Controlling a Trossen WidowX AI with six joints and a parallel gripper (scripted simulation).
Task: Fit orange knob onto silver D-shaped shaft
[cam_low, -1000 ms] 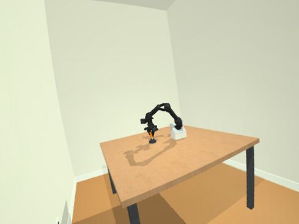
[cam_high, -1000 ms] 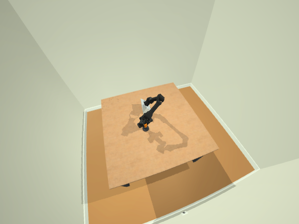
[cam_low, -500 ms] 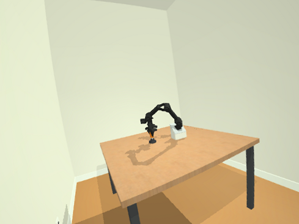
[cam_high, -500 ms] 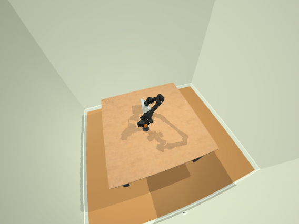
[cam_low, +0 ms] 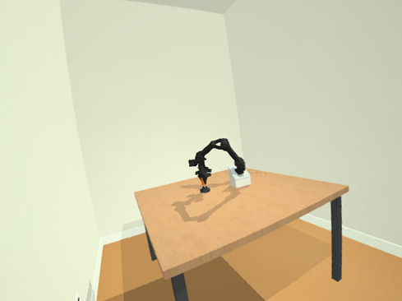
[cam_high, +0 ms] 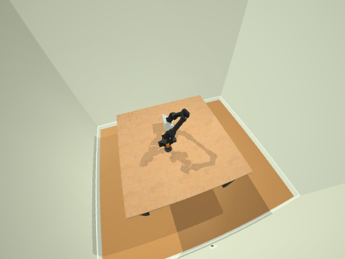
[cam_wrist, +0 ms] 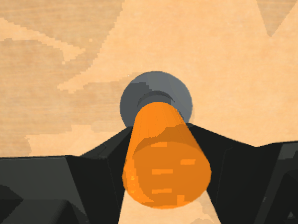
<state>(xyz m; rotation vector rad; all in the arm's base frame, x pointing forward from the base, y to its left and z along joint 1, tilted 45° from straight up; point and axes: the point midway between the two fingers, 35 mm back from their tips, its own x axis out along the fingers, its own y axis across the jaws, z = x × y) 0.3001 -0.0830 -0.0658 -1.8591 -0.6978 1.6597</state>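
My gripper tip is 30 mm below the orange knob. Also, from my gripper tip: pedestal 40 mm below.
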